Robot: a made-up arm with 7 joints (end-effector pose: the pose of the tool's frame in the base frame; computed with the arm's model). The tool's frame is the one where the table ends.
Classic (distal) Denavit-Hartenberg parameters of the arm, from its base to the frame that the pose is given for. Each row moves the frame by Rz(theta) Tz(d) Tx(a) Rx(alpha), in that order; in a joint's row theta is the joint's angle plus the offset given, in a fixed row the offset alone. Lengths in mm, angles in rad.
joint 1: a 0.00, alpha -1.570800, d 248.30, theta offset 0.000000
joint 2: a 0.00, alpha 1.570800, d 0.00, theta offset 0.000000
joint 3: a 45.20, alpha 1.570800, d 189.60, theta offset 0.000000
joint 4: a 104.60, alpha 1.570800, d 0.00, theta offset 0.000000
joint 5: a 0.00, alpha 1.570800, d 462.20, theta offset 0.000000
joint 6: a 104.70, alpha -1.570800, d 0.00, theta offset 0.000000
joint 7: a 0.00, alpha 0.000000, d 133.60, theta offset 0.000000
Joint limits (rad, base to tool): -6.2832..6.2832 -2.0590..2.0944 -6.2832..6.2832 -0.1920..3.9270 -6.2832..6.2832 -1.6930..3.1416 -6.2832..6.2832
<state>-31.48 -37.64 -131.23 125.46 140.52 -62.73 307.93</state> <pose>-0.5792 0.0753 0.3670 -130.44 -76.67 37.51</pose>
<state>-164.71 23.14 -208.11 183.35 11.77 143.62 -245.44</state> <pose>-0.1555 -0.0493 0.8408 -62.30 103.84 -34.21</pose>
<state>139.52 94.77 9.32 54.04 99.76 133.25 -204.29</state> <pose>-0.1557 -0.1866 -0.2049 -9.87 -56.81 33.47</pose>
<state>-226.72 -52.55 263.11 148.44 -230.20 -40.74 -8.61</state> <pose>0.6105 -0.2275 0.4895 4.59 101.86 0.67</pose>
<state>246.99 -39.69 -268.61 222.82 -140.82 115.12 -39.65</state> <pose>-0.3615 0.3331 0.6287 34.27 -103.54 50.36</pose>
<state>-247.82 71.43 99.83 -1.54 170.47 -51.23 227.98</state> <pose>0.1166 -0.2204 0.1303 -27.92 115.24 -30.72</pose>
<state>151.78 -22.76 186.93 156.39 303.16 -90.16 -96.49</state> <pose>0.2639 -0.0124 0.7858 -63.16 17.08 32.52</pose>
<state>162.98 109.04 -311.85 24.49 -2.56 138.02 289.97</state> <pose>0.2096 -0.1897 0.2123 -30.98 -63.09 -73.91</pose>
